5 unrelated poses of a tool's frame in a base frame.
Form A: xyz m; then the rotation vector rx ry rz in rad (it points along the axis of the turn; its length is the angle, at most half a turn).
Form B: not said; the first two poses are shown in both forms.
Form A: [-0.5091 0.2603 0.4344 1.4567 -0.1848 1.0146]
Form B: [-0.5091 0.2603 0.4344 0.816 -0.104 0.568 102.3]
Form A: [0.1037 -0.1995 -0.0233 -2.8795 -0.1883 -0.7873]
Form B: [0.1037 -0.1995 -0.0233 -0.963 -0.063 -0.263 171.4]
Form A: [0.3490 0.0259 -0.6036 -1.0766 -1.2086 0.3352]
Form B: [0.3490 0.0259 -0.6036 -0.651 -0.731 0.203 94.7]
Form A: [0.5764 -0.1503 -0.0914 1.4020 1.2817 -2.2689]
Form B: [0.5764 -0.1503 -0.0914 0.474 0.433 -0.767 169.5]
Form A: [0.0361 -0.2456 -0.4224 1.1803 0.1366 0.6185]
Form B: [0.0361 -0.2456 -0.4224 0.881 0.102 0.462 76.7]
